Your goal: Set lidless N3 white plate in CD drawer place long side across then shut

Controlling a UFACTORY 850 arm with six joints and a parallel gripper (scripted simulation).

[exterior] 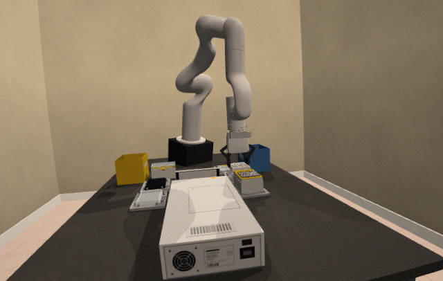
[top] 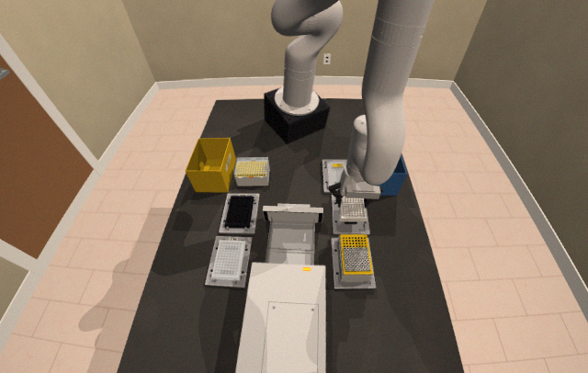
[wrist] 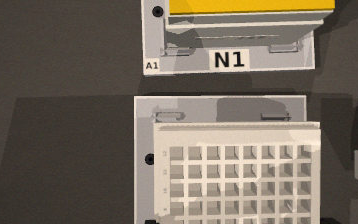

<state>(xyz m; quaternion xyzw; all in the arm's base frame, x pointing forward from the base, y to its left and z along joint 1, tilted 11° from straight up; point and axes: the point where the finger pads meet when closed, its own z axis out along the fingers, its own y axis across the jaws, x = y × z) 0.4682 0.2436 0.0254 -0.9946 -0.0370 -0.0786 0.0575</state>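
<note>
Right now my hand is 15 cm short of the drawer, 18 cm to the left of it and 4 cm above it. The rest, counted from my hand: nest 7 cm below; then yellow tip box 17 cm ahead, 2 cm below; then white well plate 1 cm below.
</note>
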